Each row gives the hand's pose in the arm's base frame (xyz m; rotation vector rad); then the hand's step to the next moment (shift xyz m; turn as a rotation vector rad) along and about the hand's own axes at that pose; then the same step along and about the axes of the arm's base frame.
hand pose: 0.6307 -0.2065 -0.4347 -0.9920 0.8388 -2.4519
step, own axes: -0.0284 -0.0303 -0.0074 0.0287 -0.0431 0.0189
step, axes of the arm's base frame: 0.0109 0.0407 0.0010 -0.0108 0.0102 0.0531
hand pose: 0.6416 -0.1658 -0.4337 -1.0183 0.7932 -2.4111
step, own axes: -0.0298 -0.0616 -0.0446 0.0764 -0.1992 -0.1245
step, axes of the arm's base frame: -0.0225 0.0785 -0.0016 -0.1707 0.1511 0.0951
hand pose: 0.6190 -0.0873 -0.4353 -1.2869 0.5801 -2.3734
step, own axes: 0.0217 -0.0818 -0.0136 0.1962 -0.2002 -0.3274
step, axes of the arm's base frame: -0.0333 0.0604 0.0510 -0.4045 0.1266 0.0782
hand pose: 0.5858 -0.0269 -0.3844 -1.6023 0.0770 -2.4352
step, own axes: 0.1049 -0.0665 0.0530 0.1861 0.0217 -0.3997
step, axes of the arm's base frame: -0.0019 0.0463 0.1268 -0.4315 -0.0929 0.0031
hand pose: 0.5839 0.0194 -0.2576 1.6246 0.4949 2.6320
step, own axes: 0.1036 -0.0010 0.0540 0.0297 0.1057 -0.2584
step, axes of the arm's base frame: -0.0009 0.0328 0.1121 -0.2228 -0.1627 -0.0521
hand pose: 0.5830 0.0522 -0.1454 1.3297 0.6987 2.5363
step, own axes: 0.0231 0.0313 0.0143 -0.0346 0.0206 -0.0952
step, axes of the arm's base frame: -0.0003 -0.0140 0.0390 -0.0566 -0.0612 -0.0611
